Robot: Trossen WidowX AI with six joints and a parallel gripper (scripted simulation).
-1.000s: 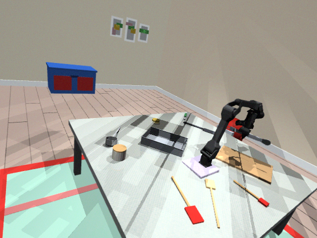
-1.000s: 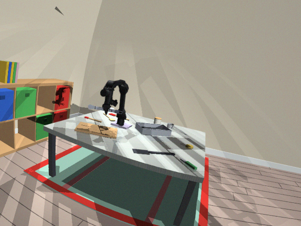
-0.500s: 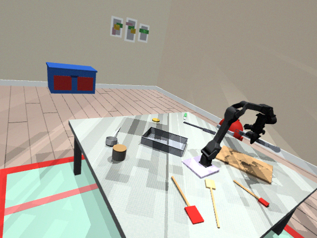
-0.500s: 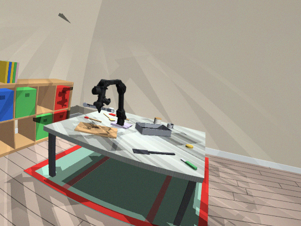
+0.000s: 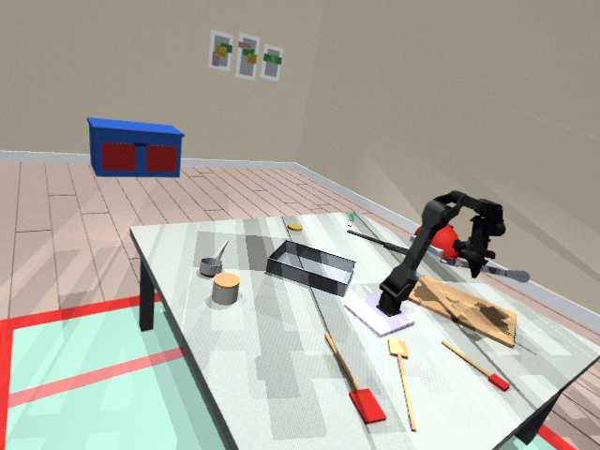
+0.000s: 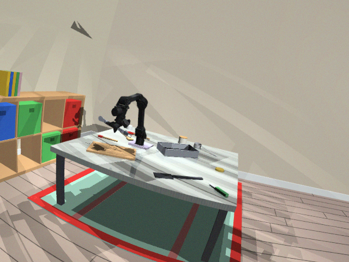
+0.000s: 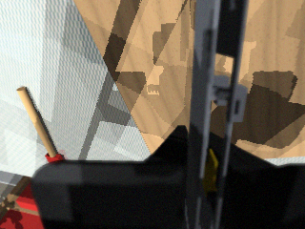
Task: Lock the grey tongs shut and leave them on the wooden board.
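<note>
Now: the wooden board 10 mm ahead of my gripper tip, 10 mm to the right of it and 130 mm below it. The rest, counted from my gripper tip: roasting tin (390 mm ahead, 420 mm to the left, 110 mm below); then black spatula (540 mm ahead, 130 mm to the right, 140 mm below); then red-tipped brush (220 mm behind, 240 mm to the left, 130 mm below).
</note>
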